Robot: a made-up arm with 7 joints. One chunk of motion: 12 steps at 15 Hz.
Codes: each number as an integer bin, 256 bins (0 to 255) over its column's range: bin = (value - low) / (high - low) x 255, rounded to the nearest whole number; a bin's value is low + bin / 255 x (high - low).
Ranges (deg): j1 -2..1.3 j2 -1.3..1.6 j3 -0.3..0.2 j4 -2.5..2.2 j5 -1..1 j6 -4..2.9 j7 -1.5..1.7
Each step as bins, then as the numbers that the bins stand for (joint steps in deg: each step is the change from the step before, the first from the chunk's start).
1 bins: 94 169 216 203 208 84 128
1 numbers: -0.784 0.622 0.124 1.242 0.631 -1.727 0.106
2 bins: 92 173 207 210 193 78 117
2 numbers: -0.809 0.667 0.106 1.371 0.514 -1.889 -0.032
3 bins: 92 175 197 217 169 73 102
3 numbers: -0.809 0.690 0.086 1.500 0.325 -2.025 -0.220
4 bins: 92 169 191 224 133 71 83
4 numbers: -0.809 0.622 0.075 1.629 0.043 -2.079 -0.458
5 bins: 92 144 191 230 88 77 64
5 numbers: -0.809 0.338 0.075 1.739 -0.310 -1.916 -0.697
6 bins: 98 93 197 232 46 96 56
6 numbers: -0.732 -0.242 0.086 1.776 -0.639 -1.402 -0.797
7 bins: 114 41 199 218 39 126 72
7 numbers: -0.525 -0.834 0.090 1.518 -0.694 -0.591 -0.596
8 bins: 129 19 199 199 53 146 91
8 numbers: -0.331 -1.084 0.090 1.168 -0.584 -0.049 -0.358
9 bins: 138 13 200 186 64 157 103
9 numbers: -0.214 -1.152 0.092 0.928 -0.498 0.248 -0.207
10 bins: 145 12 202 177 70 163 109
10 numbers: -0.124 -1.164 0.096 0.762 -0.451 0.411 -0.132
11 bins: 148 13 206 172 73 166 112
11 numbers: -0.085 -1.152 0.104 0.670 -0.427 0.492 -0.095
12 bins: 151 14 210 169 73 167 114
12 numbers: -0.046 -1.141 0.112 0.615 -0.427 0.519 -0.069
